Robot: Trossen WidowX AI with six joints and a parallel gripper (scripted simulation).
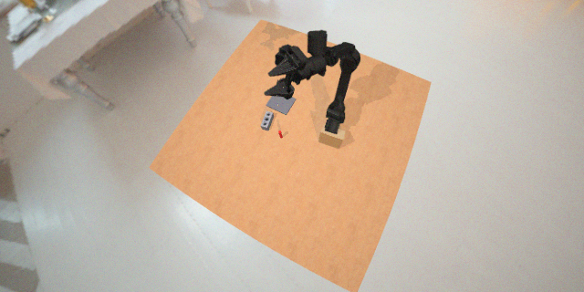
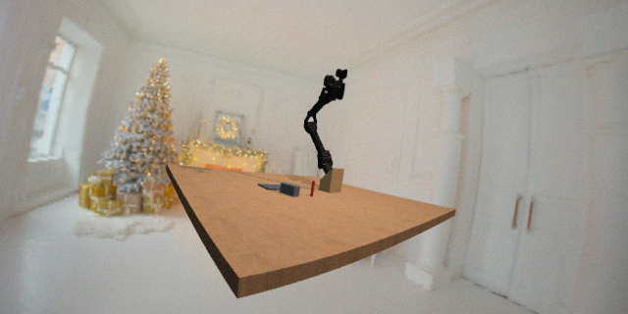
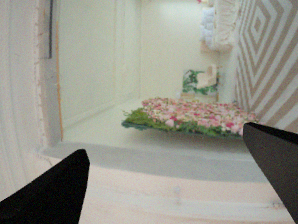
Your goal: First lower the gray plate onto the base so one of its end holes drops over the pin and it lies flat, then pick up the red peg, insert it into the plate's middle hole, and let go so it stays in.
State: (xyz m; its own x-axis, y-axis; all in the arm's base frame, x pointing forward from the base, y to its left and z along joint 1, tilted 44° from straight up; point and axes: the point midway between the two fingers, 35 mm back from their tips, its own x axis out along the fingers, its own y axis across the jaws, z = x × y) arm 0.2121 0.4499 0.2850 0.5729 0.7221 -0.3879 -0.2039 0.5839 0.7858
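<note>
Right now my gripper tip is 600 mm above the gray plate, 150 mm short of it and 130 mm to the left of it. Round my gripper tip: red peg 600 mm below, 70 mm to the right, 50 mm ahead; then square gray base 630 mm below, 270 mm to the right, 130 mm ahead.
</note>
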